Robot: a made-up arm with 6 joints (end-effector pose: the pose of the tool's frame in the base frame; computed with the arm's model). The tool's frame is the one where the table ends. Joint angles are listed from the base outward.
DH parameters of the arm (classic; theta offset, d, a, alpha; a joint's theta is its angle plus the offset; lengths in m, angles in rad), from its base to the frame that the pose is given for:
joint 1: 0 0.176 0 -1.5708
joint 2: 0.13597 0 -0.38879 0
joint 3: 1.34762 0 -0.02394 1.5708
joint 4: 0 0.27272 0 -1.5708
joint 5: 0 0 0.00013 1.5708
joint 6: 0 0.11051 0 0
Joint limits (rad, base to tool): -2.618..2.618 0..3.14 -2.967..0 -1.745..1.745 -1.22..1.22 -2.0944..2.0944
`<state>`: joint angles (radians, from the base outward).
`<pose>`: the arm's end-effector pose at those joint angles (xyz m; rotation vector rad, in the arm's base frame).
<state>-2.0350 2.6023 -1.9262 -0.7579 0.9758 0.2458</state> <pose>-0.3304 -0.5192 0.1074 -2.0776 -1.5762 0.5325</pose>
Working (the frame after each row of the table, in the pose's form):
after joint 1: 0.0000 0.0000 0.1760 -0.9526 1.5424 -1.5423
after joint 2: -0.1601 -0.3198 0.3286 1.1635 1.0948 0.5503
after joint 3: -0.1661 -0.3316 0.3485 2.0452 1.2632 -1.0934
after joint 4: -0.2676 -0.5344 0.1970 0.7832 2.0690 0.4302
after joint 5: -0.2676 -0.5343 0.1970 -1.8475 -1.7984 0.4436

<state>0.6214 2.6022 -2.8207 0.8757 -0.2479 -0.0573</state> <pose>0.5873 0.3950 0.4823 0.2872 1.1538 1.1619</pose>
Working (the frame after each row of the table, in the pose's form):
after joint 1: 0.0000 0.0000 0.1760 -1.5155 -0.4866 0.4866
after joint 2: 0.2907 0.2082 0.3286 1.0388 -1.8467 -2.1063
after joint 3: 0.2849 0.2040 0.3515 -0.3923 1.2219 0.5352
after joint 4: 0.4963 0.3554 0.4335 -0.8937 0.0650 1.9665
after joint 5: 0.4963 0.3555 0.4335 0.3220 1.1520 1.2121

